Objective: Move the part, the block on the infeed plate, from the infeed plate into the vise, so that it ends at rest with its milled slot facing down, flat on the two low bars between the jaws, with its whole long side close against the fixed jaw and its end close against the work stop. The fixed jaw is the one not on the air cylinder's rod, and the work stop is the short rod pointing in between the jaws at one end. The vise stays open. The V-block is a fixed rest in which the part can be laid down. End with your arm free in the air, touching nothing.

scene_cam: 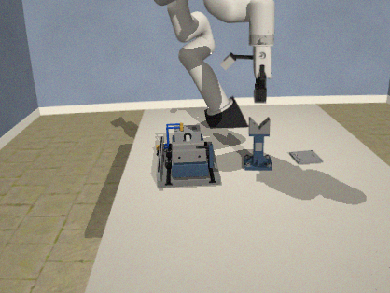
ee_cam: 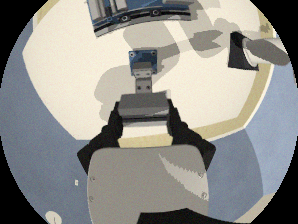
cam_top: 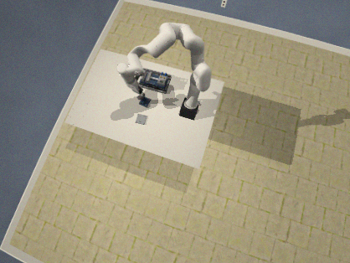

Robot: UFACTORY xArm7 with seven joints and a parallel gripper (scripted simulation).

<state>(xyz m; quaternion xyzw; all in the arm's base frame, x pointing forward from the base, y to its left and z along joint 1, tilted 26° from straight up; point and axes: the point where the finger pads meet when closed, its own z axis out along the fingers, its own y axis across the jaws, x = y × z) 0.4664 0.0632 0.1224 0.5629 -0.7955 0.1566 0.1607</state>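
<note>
My hand is right at the part. From my hand the other things lie so: V-block post 190 mm below; then air cylinder 210 mm to the right, 170 mm below, 150 mm behind; then infeed plate 240 mm below, 180 mm to the left.
</note>
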